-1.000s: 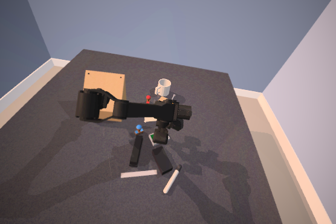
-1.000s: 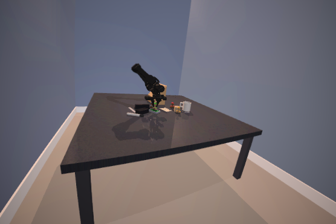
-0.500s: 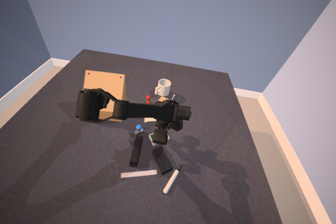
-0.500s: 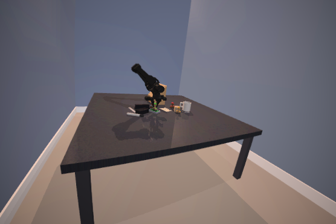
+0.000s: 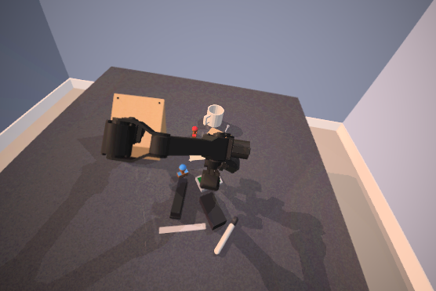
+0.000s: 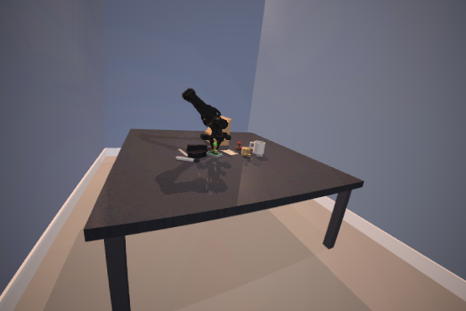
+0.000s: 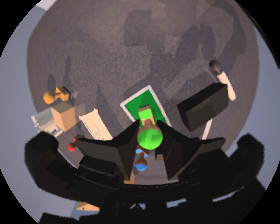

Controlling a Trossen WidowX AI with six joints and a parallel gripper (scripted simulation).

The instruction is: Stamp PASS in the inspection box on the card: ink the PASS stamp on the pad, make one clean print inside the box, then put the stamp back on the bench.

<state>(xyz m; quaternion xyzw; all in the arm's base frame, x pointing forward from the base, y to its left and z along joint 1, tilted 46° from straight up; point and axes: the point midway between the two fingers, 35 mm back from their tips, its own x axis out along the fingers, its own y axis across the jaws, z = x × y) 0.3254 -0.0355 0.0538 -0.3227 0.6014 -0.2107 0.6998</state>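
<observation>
Now: gripper tip right at the green-knobbed stamp. Round my gripper tip: green ink pad 30 mm below; black box 40 mm ahead, 120 mm to the right, 20 mm below; blue-knobbed stamp 110 mm behind, 20 mm below.
</observation>
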